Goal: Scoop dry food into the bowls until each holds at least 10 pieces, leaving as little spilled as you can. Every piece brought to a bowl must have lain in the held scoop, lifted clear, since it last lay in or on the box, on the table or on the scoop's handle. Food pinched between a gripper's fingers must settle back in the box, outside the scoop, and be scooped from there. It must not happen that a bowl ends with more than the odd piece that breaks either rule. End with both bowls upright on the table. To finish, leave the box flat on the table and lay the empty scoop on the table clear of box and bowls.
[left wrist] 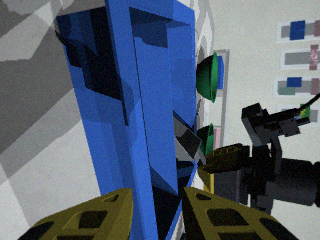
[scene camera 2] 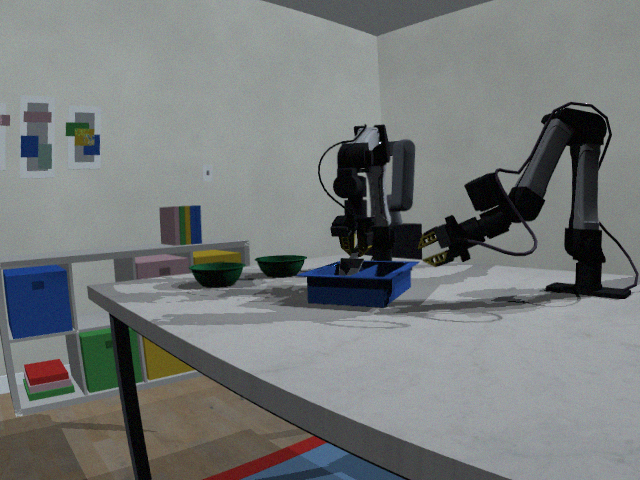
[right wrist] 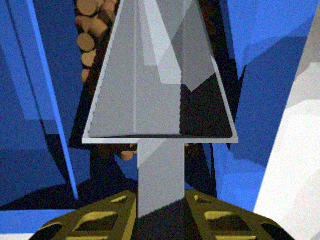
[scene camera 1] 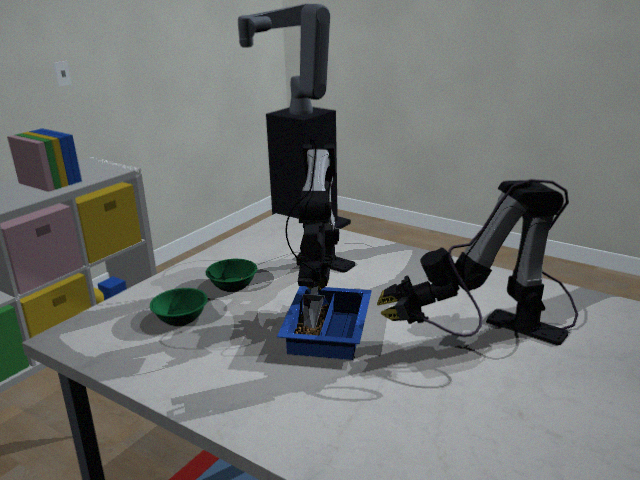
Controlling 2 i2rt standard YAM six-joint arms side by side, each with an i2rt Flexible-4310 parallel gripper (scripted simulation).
Scene:
A blue box shows in the left wrist view, in scene camera 2 (391, 279), in the right wrist view and in scene camera 1 (341, 320). The same spot on the blue box: (right wrist: 55, 173) is (left wrist: 156, 204).

